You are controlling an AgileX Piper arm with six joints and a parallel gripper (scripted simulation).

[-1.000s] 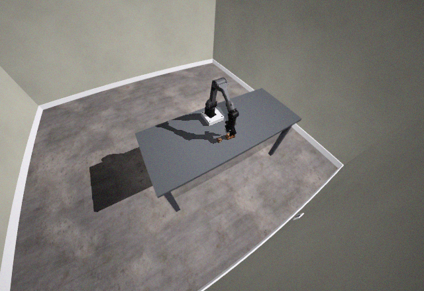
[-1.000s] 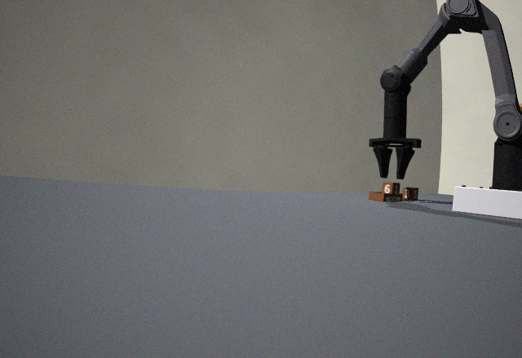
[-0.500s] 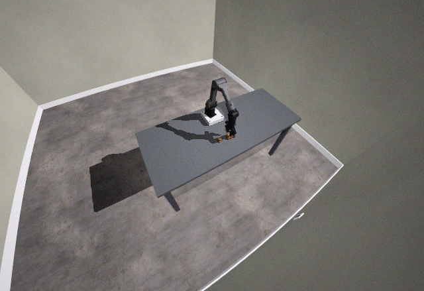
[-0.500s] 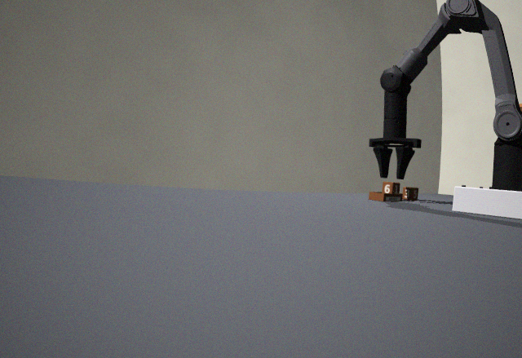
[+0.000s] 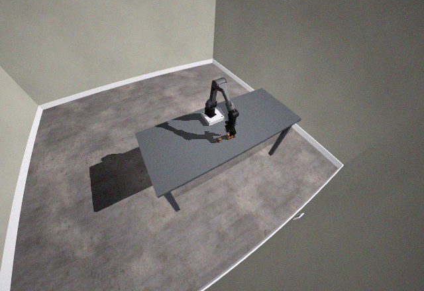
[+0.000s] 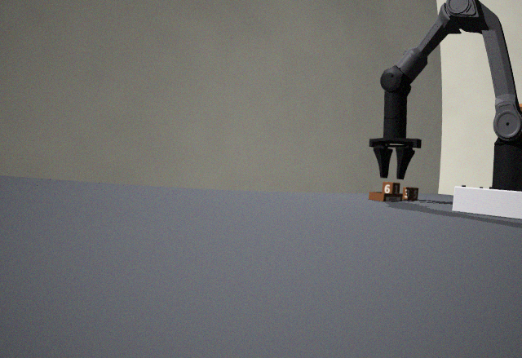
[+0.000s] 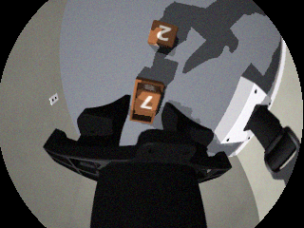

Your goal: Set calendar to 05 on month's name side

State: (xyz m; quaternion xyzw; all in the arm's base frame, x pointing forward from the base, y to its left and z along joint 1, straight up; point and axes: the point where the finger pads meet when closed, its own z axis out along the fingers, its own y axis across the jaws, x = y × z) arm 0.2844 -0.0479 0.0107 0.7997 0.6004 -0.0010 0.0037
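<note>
Right now my hand is 2 cm to the right of the brown calendar tray and 5 cm above it. The rest, counted from my hand: cube (3 cm behind, 9 cm to the right, 4 cm below).
</note>
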